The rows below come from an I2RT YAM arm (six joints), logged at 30 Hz.
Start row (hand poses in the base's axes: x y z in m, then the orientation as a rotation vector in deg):
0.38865 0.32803 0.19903 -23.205 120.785 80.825
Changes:
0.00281 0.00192 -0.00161 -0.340 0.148 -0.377
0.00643 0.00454 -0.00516 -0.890 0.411 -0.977
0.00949 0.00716 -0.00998 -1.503 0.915 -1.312
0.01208 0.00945 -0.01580 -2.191 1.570 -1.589
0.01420 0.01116 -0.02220 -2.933 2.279 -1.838
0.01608 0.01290 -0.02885 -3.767 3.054 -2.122
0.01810 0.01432 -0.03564 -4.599 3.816 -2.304
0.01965 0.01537 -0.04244 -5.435 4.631 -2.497
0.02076 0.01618 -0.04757 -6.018 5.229 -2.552
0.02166 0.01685 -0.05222 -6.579 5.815 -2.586
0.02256 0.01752 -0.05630 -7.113 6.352 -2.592
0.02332 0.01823 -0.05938 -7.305 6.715 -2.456
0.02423 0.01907 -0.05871 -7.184 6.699 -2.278
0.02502 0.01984 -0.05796 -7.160 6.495 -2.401
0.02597 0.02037 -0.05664 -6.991 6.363 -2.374
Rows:
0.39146 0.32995 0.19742 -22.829 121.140 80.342
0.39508 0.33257 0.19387 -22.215 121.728 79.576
0.39814 0.33519 0.18905 -21.766 122.576 79.006
0.40073 0.33748 0.18323 -21.313 123.605 78.459
0.40285 0.33919 0.17683 -20.874 124.718 77.891
0.40473 0.34093 0.17018 -20.386 125.947 77.229
0.40675 0.34235 0.16339 -20.014 127.171 76.612
0.40830 0.34340 0.15659 -19.594 128.436 75.999
0.40941 0.34421 0.15146 -19.368 129.349 75.624
0.41031 0.34488 0.14681 -19.162 130.238 75.274
0.41121 0.34555 0.14273 -19.009 131.070 74.942
0.41197 0.34626 0.13965 -18.996 131.523 74.976
0.41288 0.34710 0.14032 -19.160 131.442 75.201
0.41367 0.34787 0.14107 -19.147 131.244 75.066
0.41462 0.34840 0.14239 -19.199 131.014 75.202

